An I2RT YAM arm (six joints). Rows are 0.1 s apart.
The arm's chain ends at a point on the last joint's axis. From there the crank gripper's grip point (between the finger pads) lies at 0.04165 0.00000 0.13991 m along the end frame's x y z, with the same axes.
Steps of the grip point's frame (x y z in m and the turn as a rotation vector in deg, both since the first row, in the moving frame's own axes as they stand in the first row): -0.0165, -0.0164, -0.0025, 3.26, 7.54, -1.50; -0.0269, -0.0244, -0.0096, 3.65, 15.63, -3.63; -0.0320, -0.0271, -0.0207, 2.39, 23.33, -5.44; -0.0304, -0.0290, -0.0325, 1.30, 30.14, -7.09; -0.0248, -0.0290, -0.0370, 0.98, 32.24, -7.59; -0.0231, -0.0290, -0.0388, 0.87, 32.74, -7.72; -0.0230, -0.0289, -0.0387, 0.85, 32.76, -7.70; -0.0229, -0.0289, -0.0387, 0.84, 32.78, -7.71
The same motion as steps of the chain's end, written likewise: -0.0344, -0.0073, 0.0044, 3.26, 7.54, -1.50; -0.0626, -0.0122, 0.0071, 3.65, 15.63, -3.63; -0.0834, -0.0153, 0.0074, 2.39, 23.33, -5.44; -0.0943, -0.0169, 0.0073, 1.30, 30.14, -7.09; -0.0923, -0.0166, 0.0068, 0.98, 32.24, -7.59; -0.0914, -0.0166, 0.0059, 0.87, 32.74, -7.72; -0.0914, -0.0166, 0.0060, 0.85, 32.76, -7.70; -0.0913, -0.0166, 0.0061, 0.84, 32.78, -7.71
